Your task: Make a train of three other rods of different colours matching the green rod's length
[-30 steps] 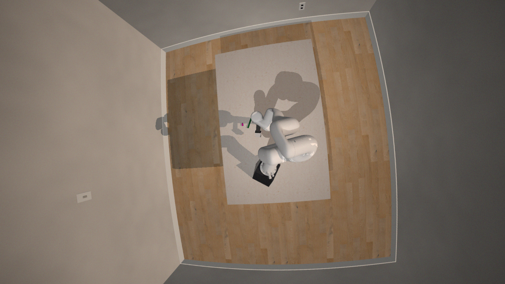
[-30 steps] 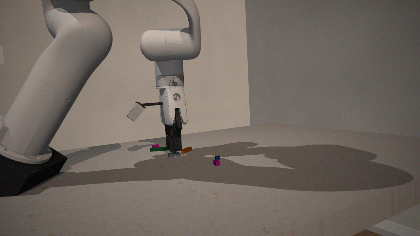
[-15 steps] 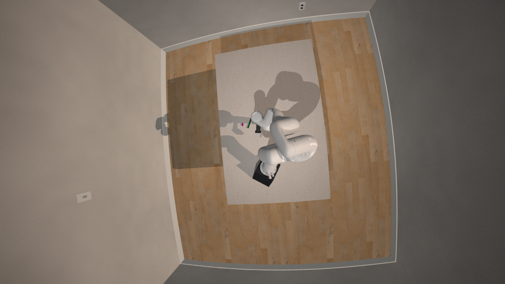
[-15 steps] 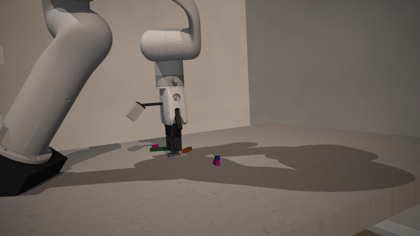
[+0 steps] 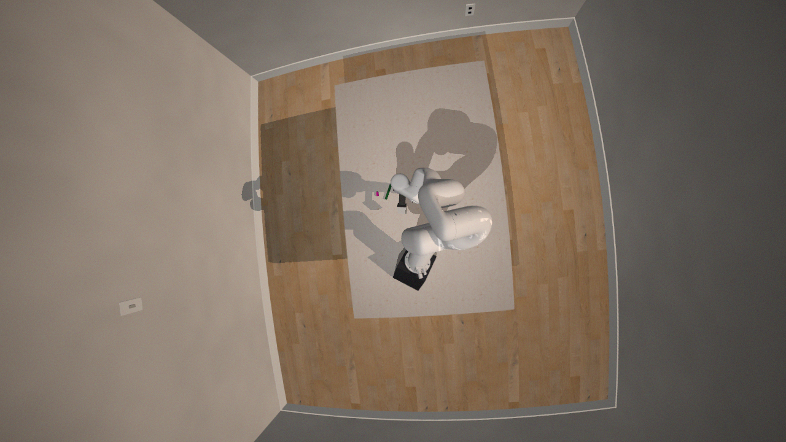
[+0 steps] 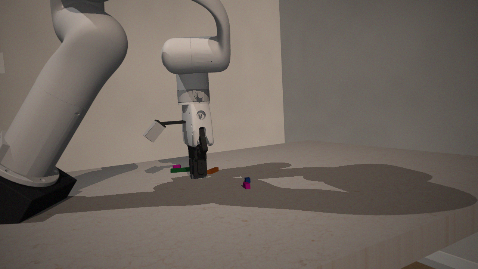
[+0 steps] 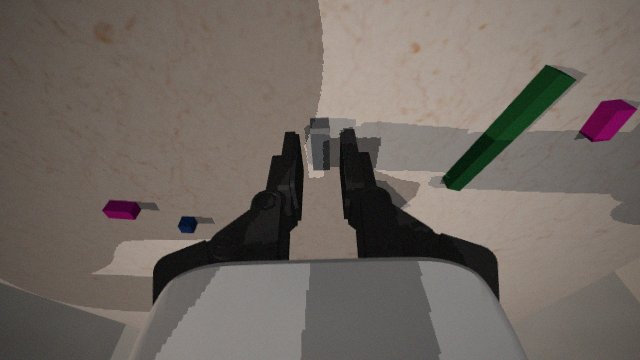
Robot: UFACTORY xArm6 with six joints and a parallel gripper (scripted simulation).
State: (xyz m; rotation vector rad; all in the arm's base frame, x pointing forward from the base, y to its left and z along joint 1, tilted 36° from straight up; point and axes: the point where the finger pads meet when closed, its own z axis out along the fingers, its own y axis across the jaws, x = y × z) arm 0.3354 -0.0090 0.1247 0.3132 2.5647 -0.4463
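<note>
Right now my hand is 20 mm above the grey rod. From my hand the other things lie so: green rod: 30 mm ahead, 100 mm to the left, 20 mm below; blue rod: 30 mm ahead, 130 mm to the right, 20 mm below; orange rod: 60 mm ahead, 20 mm to the left, 20 mm below.
</note>
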